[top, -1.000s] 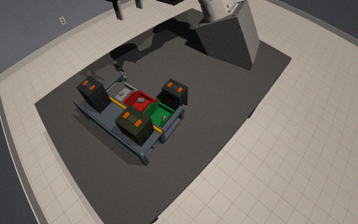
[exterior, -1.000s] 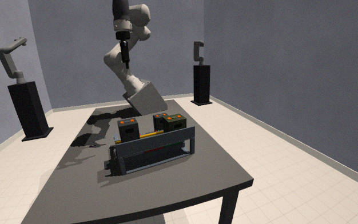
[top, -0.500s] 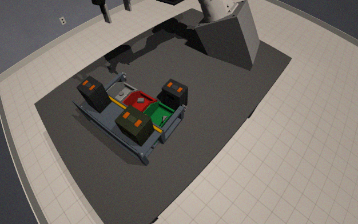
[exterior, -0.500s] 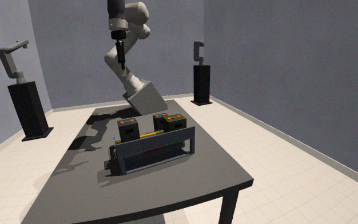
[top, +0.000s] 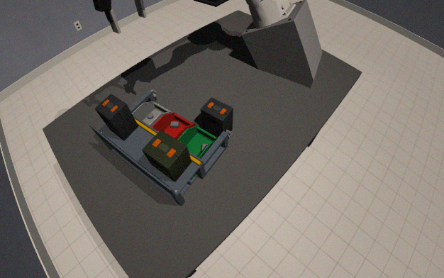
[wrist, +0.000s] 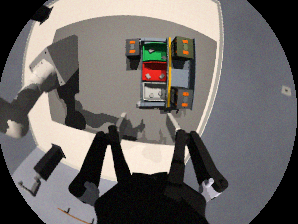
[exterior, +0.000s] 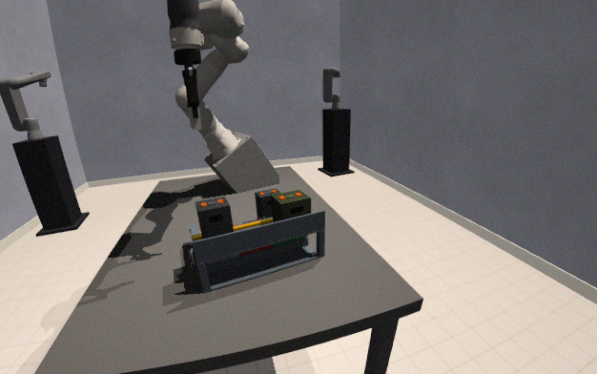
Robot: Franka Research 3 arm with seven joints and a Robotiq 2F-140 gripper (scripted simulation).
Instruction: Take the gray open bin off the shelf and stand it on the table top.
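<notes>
The gray open bin lies 39 cm below my hand, 7 cm ahead of it and 1 cm to the left of it. From my hand the other things lie so: red bin: 39 cm below, 12 cm to the left, 6 cm ahead; then yellow rail: 33 cm below, 13 cm to the left, 12 cm ahead; then olive case: 28 cm below, 24 cm to the left, 16 cm ahead.
</notes>
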